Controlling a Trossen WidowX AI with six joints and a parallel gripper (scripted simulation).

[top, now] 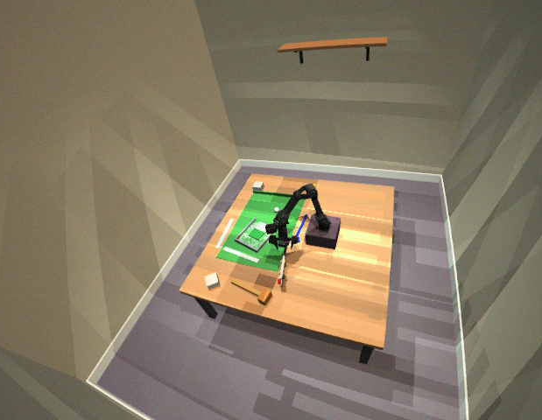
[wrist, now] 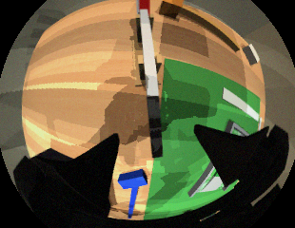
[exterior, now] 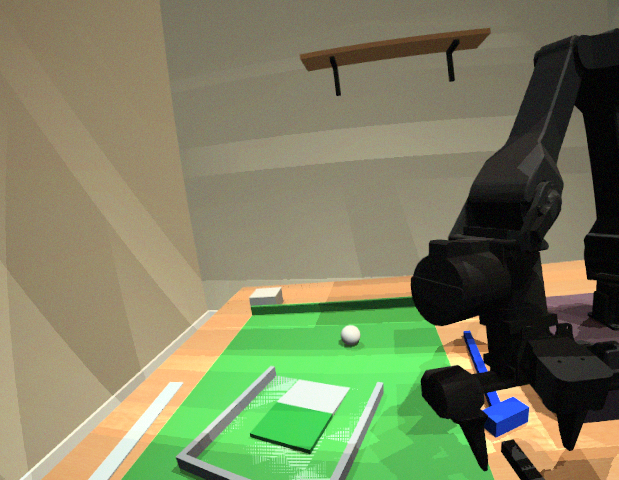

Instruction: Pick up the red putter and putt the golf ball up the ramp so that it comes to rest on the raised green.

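Now: gripper tip 25 cm to the left of the blue putter, 6 cm above it and 5 cm past it. Also, from my gripper tip: green mat 25 cm to the right, 24 cm ahead, 8 cm below; red putter 11 cm to the left, 2 cm below, 2 cm behind; grey frame 27 cm ahead, 13 cm to the right, 7 cm below.
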